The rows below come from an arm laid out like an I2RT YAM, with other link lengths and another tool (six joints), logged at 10 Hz.
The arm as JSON. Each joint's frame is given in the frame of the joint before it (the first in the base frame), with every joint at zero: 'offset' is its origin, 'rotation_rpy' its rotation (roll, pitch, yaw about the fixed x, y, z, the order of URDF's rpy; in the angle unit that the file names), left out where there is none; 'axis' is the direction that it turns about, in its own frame. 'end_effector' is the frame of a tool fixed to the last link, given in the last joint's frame.
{
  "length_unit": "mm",
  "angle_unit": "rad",
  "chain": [
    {
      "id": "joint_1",
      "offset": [
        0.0,
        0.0,
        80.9
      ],
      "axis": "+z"
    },
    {
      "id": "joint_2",
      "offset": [
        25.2,
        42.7,
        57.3
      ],
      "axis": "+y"
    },
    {
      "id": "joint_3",
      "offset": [
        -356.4,
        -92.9,
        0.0
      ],
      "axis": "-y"
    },
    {
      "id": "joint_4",
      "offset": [
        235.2,
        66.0,
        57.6
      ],
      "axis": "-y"
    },
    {
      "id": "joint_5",
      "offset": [
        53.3,
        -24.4,
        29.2
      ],
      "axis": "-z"
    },
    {
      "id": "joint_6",
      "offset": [
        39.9,
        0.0,
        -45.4
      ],
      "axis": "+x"
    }
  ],
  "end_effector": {
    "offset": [
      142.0,
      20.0,
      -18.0
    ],
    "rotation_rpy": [
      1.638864,
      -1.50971,
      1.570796
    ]
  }
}
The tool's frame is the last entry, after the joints.
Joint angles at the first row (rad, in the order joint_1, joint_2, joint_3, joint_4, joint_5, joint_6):
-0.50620 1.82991 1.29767 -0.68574 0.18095 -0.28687
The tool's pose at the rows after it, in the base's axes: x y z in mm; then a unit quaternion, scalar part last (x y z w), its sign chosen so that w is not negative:
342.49, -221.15, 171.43, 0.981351, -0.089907, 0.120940, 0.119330
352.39, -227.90, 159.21, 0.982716, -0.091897, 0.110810, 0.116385
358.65, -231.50, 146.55, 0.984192, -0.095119, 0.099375, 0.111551
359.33, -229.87, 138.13, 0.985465, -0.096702, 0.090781, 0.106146
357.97, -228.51, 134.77, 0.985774, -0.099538, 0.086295, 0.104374
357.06, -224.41, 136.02, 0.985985, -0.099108, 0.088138, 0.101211
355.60, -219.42, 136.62, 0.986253, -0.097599, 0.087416, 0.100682
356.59, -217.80, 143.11, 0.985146, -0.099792, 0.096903, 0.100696
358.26, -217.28, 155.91, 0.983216, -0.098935, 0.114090, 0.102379
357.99, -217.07, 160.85, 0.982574, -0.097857, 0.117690, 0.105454
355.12, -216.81, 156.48, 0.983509, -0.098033, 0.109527, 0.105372
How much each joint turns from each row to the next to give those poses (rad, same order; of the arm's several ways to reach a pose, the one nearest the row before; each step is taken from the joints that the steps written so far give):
0.00149 0.04907 0.03831 0.00159 0.00308 0.00306
-0.00149 0.05522 0.03377 0.00001 0.00310 0.00307
-0.00001 0.04610 0.02157 -0.00155 0.00155 0.00766
0.00305 0.01997 -0.00154 0.00003 -0.00158 0.00765
0.00153 0.00466 -0.00610 -0.00003 0.00156 0.00769
0.00461 -0.00921 -0.00923 0.00000 -0.00613 0.00463
0.00920 -0.00917 -0.01223 0.00001 0.00155 0.00612
0.00154 -0.01687 -0.00005 -0.00002 -0.00616 0.00613
-0.00151 -0.02913 0.00611 -0.00149 -0.01065 -0.00302
0.00153 -0.01078 0.00313 -0.00466 0.00299 -0.00153
-0.00001 0.00609 -0.00765 -0.00152 0.00610 -0.00002

